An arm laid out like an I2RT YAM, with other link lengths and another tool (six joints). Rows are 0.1 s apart.
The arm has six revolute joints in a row. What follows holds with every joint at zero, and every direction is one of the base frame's.
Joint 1 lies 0.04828 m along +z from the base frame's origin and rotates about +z.
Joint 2 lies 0.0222 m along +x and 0.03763 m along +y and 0.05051 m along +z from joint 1 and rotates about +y.
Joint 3 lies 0.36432 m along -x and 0.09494 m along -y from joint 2 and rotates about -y.
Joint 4 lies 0.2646 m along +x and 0.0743 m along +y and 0.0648 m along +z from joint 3 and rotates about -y.
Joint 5 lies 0.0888 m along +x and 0.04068 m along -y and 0.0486 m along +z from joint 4 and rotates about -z.
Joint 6 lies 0.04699 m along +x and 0.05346 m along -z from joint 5 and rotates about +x.
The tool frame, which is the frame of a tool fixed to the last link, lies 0.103 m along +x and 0.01 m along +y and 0.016 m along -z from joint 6; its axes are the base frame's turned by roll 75.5, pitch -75.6 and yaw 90 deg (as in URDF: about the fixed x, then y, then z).
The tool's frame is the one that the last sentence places.
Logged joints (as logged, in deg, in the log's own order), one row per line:
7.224, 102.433, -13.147, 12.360, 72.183, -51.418
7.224, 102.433, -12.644, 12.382, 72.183, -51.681
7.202, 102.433, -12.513, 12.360, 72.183, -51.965
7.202, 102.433, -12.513, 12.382, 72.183, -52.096
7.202, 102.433, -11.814, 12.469, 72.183, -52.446
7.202, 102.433, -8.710, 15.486, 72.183, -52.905
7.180, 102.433, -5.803, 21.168, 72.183, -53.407
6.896, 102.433, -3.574, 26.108, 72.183, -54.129
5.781, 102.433, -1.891, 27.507, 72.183, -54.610
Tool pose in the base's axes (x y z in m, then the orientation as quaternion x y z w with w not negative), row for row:
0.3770, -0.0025, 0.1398, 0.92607, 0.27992, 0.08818, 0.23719
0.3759, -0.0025, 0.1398, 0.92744, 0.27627, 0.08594, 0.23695
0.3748, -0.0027, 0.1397, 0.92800, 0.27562, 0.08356, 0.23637
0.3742, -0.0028, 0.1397, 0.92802, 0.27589, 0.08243, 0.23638
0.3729, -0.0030, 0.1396, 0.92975, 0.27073, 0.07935, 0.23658
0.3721, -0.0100, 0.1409, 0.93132, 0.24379, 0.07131, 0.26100
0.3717, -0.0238, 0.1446, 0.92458, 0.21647, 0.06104, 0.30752
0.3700, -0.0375, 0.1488, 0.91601, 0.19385, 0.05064, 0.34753
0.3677, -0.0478, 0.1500, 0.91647, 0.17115, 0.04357, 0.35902
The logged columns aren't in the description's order. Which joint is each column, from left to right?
Columns, left to right: joint 1, joint 2, joint 6, joint 5, joint 3, joint 4.
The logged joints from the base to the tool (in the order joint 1, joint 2, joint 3, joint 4, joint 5, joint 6), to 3 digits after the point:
7.224, 102.433, 72.183, -51.418, 12.360, -13.147
7.224, 102.433, 72.183, -51.681, 12.382, -12.644
7.202, 102.433, 72.183, -51.965, 12.360, -12.513
7.202, 102.433, 72.183, -52.096, 12.382, -12.513
7.202, 102.433, 72.183, -52.446, 12.469, -11.814
7.202, 102.433, 72.183, -52.905, 15.486, -8.710
7.180, 102.433, 72.183, -53.407, 21.168, -5.803
6.896, 102.433, 72.183, -54.129, 26.108, -3.574
5.781, 102.433, 72.183, -54.610, 27.507, -1.891

